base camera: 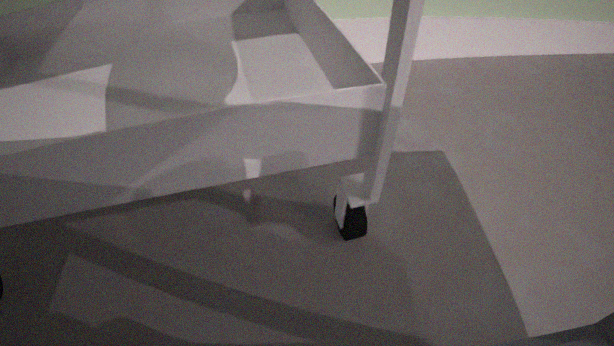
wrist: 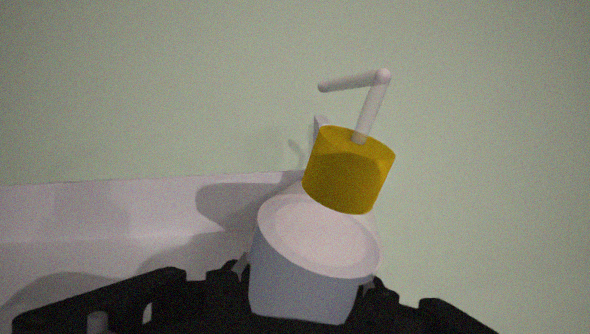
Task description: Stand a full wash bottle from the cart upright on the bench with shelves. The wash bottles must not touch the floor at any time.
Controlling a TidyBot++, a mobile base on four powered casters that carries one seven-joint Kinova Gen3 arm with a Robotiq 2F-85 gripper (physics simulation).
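Frame: origin at the arm's base, x left, y back, z up, level; millimetres.
Seen in the pictures: gripper, fingertip midpoint: (wrist: 302, 277).
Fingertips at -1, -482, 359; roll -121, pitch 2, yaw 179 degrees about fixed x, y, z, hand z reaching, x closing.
Pixels of each thing's middle, then the offset from my fingertips to it, as dx, dy, dz. "*": a spot on its surface instead. Level surfaces: height alone.
- wash bottle, body centre: (wrist: 306, 238) -1, -7, +20
- cart's upright post, surface spot: (base camera: 395, 100) * -81, +178, -562
- black caster wheel, surface spot: (base camera: 354, 222) * -69, +175, -714
- grey floor, surface height: dz -755
A wash bottle (wrist: 320, 237) with a blue-grey lower body, a pale shoulder, a yellow cap and a bent, clear spout is in the wrist view, right of centre. It leans to the right in that view, and its base is hidden. My gripper (wrist: 302, 277) is shut on this wash bottle, with a black finger on each side of the body. The cart shows as a pale tray wall (wrist: 125, 207) behind and left of the bottle, and as a grey tray side (base camera: 300, 125) in the base camera view. Whether the bottle touches the tray is hidden. The bench with shelves does not show.
In the base camera view the cart's upright post (base camera: 395, 100) stands right of centre, above a black caster wheel (base camera: 354, 222). The grey floor (base camera: 525, 150) carries the cart's shadow. A pale strip (base camera: 500, 37) runs along the foot of the green wall (base camera: 500, 9).
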